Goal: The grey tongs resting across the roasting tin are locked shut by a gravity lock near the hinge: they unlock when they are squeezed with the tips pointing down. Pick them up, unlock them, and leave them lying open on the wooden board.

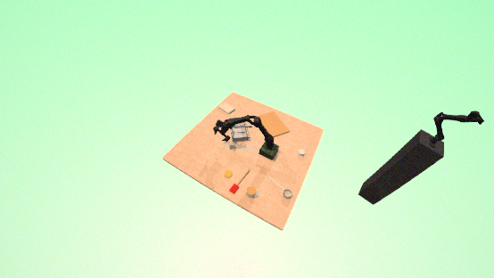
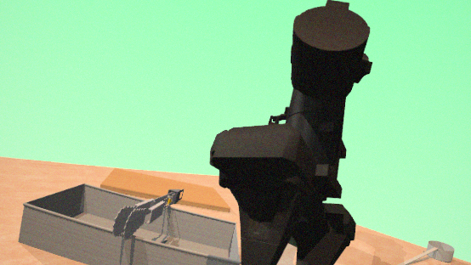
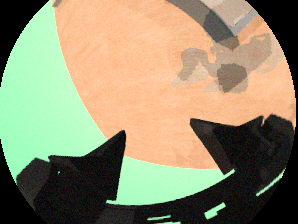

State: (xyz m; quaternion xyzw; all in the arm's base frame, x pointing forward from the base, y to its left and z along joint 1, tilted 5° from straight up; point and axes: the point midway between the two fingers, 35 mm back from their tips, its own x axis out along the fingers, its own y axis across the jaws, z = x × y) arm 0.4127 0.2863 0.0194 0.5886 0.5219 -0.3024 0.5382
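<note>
The grey roasting tin lies 10 mm behind my gripper tip, 280 mm to the right of it and 70 mm below it. The rest, counted from my gripper tip: wooden board 230 mm behind, 640 mm to the right, 90 mm below.
</note>
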